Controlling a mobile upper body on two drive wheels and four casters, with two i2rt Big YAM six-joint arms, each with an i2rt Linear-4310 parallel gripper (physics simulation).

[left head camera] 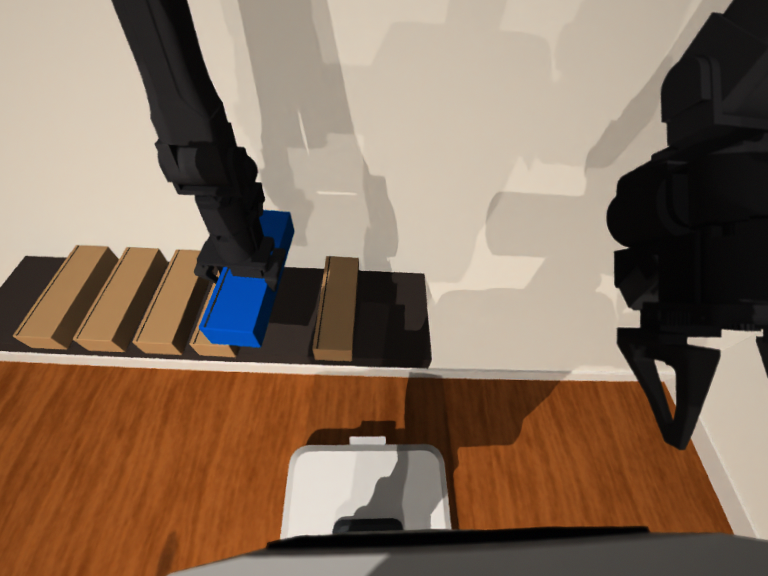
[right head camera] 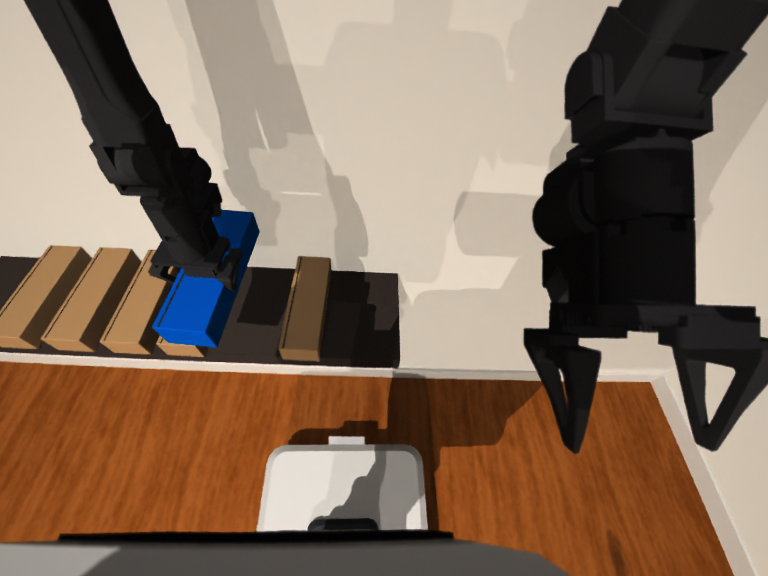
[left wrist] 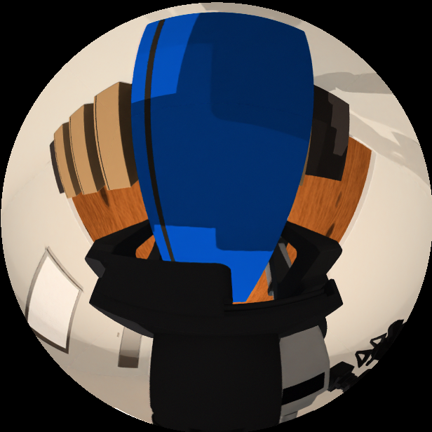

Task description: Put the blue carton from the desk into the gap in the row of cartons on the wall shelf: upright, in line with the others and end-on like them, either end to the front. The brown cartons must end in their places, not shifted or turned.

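Observation:
The blue carton (left head camera: 238, 310) (right head camera: 191, 310) (left wrist: 235, 165) is held above the dark wall shelf (left head camera: 288, 345) (right head camera: 251, 348) (left wrist: 325, 160), long side running from wall to front. My left gripper (left head camera: 241, 280) (right head camera: 197, 279) (left wrist: 216, 217) is shut on it across its width. In the head views the carton largely covers a brown carton (left head camera: 212, 344) (right head camera: 181, 347) at the gap's left side. More brown cartons (left head camera: 66, 297) (right head camera: 89, 303) (left wrist: 112, 135) stand in line to the left. A single brown carton (left head camera: 336, 303) (right head camera: 307, 303) stands right of the gap. My right gripper (right head camera: 642, 447) is open and empty, far right.
The pale wall (left head camera: 434, 155) (right head camera: 403, 155) rises behind the shelf. Wooden floor (left head camera: 155, 446) (right head camera: 124, 446) lies in front and below. A light grey rounded base part (left head camera: 334, 483) (right head camera: 310, 483) shows at bottom centre. A side wall stands at the far right.

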